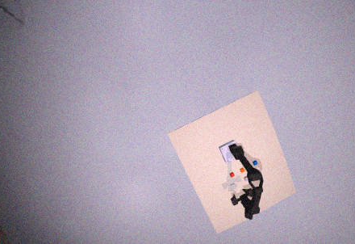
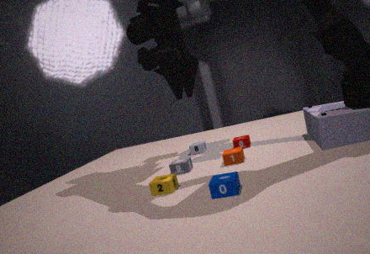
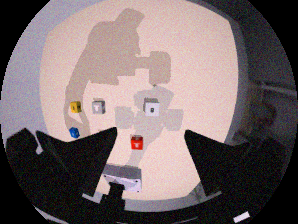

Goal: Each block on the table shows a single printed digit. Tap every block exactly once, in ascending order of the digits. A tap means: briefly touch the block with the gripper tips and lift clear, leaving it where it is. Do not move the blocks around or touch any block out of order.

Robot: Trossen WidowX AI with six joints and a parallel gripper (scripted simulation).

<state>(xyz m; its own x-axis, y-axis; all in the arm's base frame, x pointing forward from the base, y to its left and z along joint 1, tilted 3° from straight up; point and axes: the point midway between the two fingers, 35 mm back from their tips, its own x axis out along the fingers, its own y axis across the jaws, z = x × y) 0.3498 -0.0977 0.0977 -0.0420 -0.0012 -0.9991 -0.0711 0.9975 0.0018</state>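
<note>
Right now the blue block marked 0 is 26 cm to the left of my gripper tip, 12 cm behind it and 11 cm below it. Also, from my gripper tip: white block marked 8: 11 cm below, 1 cm to the right; grey block: 14 cm to the left, 11 cm below, 1 cm behind; red block: 11 cm below, 11 cm behind, 2 cm to the left.
</note>
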